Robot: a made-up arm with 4 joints.
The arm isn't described. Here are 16 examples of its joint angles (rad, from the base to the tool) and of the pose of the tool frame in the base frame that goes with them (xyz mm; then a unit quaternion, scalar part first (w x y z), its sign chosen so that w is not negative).
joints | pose
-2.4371 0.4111 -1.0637 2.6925 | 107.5 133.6 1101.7 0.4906 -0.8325 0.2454 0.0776
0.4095 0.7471 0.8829 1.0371 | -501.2 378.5 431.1 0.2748 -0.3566 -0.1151 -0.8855
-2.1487 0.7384 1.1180 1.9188 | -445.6 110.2 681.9 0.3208 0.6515 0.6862 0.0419
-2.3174 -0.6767 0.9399 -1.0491 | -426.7 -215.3 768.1 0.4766 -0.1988 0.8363 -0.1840
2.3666 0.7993 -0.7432 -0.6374 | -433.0 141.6 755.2 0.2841 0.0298 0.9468 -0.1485
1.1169 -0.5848 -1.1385 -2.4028 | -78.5 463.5 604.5 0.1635 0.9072 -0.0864 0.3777
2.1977 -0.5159 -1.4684 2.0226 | -345.1 707.4 555.7 0.1791 0.7877 0.2611 0.5285
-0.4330 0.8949 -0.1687 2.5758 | -14.1 -230.9 735.9 0.8586 -0.4341 -0.2723 0.0122
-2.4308 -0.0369 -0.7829 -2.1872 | 5.6 -88.5 731.1 0.6565 -0.4414 0.5639 0.2370
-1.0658 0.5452 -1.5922 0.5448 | -306.8 -262.9 1014.9 0.6087 -0.5849 0.1273 -0.5207
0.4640 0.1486 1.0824 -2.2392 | 122.6 185.3 330.4 0.8504 -0.2258 0.1223 0.4592
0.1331 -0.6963 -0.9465 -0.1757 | -99.4 -11.7 942.3 0.2158 -0.7497 0.4815 -0.3995
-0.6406 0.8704 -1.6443 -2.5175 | 74.3 200.5 512.2 0.5424 0.2860 -0.0637 0.7873
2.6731 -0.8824 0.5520 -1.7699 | -293.7 245.5 1004.7 0.1636 -0.5847 0.4836 -0.6305
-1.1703 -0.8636 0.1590 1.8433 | -42.9 191.0 1018.6 0.2355 -0.8767 0.3204 -0.2707
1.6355 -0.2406 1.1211 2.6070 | -71.4 43.5 501.6 0.9943 -0.0327 0.0811 0.0610
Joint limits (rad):
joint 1: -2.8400..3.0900
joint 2: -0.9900..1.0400
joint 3: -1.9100..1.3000
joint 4: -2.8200..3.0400
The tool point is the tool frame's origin. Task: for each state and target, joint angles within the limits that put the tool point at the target. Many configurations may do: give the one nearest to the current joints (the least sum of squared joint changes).
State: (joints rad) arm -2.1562 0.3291 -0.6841 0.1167
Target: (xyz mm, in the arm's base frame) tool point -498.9 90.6 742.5
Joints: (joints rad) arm -2.2568 0.9452 -0.8295 -0.3222
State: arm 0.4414 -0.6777 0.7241 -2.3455
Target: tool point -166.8 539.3 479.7
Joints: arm 1.0253 -0.6014 0.4526 -1.9561
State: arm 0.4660 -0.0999 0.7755 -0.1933
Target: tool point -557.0 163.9 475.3
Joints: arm -0.1048 0.6801 0.0553 0.5001
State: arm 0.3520 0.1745 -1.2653 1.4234
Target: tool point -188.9 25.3 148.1
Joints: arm 1.0523 0.1774 -0.5496 1.8753
